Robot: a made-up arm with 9 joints. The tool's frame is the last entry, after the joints. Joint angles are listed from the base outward.
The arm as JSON. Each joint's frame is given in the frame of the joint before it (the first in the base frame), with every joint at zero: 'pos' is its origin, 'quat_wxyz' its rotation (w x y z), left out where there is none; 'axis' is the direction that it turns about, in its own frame. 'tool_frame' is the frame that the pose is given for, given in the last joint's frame.
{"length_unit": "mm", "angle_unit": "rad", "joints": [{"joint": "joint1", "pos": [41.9, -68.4, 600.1], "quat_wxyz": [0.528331, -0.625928, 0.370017, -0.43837], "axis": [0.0, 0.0, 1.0]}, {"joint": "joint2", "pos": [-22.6, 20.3, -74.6], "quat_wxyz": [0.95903, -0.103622, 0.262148, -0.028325], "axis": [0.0, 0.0, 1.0]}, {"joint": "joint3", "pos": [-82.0, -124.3, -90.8], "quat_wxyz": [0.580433, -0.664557, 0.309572, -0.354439], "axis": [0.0, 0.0, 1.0]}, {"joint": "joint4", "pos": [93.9, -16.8, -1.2], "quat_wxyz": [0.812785, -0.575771, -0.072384, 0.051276], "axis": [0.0, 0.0, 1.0]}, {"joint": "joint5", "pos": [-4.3, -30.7, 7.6], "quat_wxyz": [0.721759, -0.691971, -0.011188, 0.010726], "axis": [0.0, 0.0, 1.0]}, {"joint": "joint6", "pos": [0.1, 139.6, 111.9], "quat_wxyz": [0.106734, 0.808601, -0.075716, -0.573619], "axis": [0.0, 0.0, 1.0]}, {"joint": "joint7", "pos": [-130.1, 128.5, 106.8], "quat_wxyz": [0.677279, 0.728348, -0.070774, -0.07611], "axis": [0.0, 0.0, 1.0]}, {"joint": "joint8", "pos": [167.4, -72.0, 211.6], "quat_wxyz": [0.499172, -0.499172, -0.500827, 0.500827], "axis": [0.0, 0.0, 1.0]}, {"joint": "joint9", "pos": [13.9, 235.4, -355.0], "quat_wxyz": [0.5, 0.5, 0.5, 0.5], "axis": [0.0, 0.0, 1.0]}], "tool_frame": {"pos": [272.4, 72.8, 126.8], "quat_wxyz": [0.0, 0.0, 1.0, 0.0]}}
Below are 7 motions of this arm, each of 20 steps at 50 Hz.
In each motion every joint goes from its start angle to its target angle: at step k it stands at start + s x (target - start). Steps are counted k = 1, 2, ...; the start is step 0. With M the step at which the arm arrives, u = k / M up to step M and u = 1 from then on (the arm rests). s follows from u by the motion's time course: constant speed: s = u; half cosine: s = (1 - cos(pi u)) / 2; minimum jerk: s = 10 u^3 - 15 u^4 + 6 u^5.
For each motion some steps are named. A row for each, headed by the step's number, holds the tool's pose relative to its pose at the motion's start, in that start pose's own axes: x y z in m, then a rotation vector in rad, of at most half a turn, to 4 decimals.
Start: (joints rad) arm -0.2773 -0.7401 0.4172 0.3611 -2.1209 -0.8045 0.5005 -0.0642 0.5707
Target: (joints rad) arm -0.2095 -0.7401 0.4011 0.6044 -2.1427 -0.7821 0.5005 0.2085 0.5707
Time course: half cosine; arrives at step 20
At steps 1, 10, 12, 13, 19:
1: 0.0000 -0.0002 0.0006 -0.0006 0.0015 0.0009
10: 0.0076 -0.0122 0.0486 -0.0513 0.1225 0.0727
12: 0.0116 -0.0155 0.0637 -0.0682 0.1592 0.0957
13: 0.0137 -0.0170 0.0709 -0.0762 0.1761 0.1066
19: 0.0228 -0.0219 0.0970 -0.1069 0.2375 0.1470

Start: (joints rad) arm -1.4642 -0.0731 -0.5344 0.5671 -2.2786 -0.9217 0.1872 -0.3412 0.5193
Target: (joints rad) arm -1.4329 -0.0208 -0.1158 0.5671 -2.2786 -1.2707 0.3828 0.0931 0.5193
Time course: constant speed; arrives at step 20
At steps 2, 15, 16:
2: 0.0167 -0.0123 0.0184 -0.0160 0.0299 0.0463
15: 0.1473 -0.0722 0.1676 -0.2062 0.2393 0.3444
16: 0.1586 -0.0743 0.1810 -0.2268 0.2563 0.3663

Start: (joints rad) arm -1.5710 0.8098 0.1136 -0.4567 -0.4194 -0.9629 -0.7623 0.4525 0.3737
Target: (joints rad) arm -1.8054 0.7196 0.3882 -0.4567 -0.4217 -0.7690 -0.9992 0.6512 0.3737
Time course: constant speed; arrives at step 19
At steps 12, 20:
12: -0.1139 0.1015 0.1464 -0.3483 -0.0755 -0.1228
20: -0.1986 0.1877 0.1907 -0.5190 -0.1382 -0.2223

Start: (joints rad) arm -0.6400 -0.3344 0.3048 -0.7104 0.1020 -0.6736 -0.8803 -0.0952 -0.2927
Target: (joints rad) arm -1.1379 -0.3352 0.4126 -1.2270 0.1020 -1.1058 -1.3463 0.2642 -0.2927
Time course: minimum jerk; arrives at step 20
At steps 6, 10, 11, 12, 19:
6: 0.0095 -0.0090 0.0396 -0.0946 -0.0123 0.0532
10: 0.0138 -0.0007 0.1159 -0.2967 -0.0501 0.1395
11: 0.0105 0.0073 0.1338 -0.3528 -0.0641 0.1575
12: 0.0054 0.0169 0.1490 -0.4062 -0.0792 0.1722
19: -0.0288 0.0611 0.1826 -0.5872 -0.1468 0.2045

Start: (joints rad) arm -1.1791 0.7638 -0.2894 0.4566 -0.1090 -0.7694 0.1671 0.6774 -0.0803
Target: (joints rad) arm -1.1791 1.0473 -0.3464 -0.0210 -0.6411 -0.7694 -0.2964 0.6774 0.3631
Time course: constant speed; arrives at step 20
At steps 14, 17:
14: -0.0271 0.1731 -0.1843 0.0590 -0.6262 -0.5619
17: -0.0149 0.2165 -0.2215 0.1348 -0.7354 -0.7052

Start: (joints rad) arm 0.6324 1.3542 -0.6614 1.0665 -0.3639 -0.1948 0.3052 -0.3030 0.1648
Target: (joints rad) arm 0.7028 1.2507 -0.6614 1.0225 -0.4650 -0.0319 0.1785 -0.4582 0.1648
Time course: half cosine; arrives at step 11
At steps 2, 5, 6, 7, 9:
2: 0.0013 0.0029 -0.0038 -0.0105 -0.0223 -0.0115
5: 0.0089 0.0145 -0.0198 -0.0588 -0.1185 -0.0610
6: 0.0126 0.0186 -0.0258 -0.0794 -0.1568 -0.0808
7: 0.0165 0.0221 -0.0313 -0.0997 -0.1930 -0.0995
9: 0.0231 0.0268 -0.0391 -0.1323 -0.2484 -0.1282

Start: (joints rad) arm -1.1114 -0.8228 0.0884 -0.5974 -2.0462 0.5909 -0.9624 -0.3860 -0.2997
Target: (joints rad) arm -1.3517 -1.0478 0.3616 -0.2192 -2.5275 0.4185 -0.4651 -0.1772 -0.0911
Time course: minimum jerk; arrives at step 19
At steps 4, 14, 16, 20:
4: -0.0152 0.0160 -0.0401 0.0769 -0.0613 -0.0463
14: 0.0501 0.3214 -0.3015 1.2043 -0.6685 -0.3800
16: 0.0681 0.3524 -0.2957 1.3388 -0.7170 -0.3868
20: 0.0742 0.3626 -0.2922 1.3864 -0.7332 -0.3877

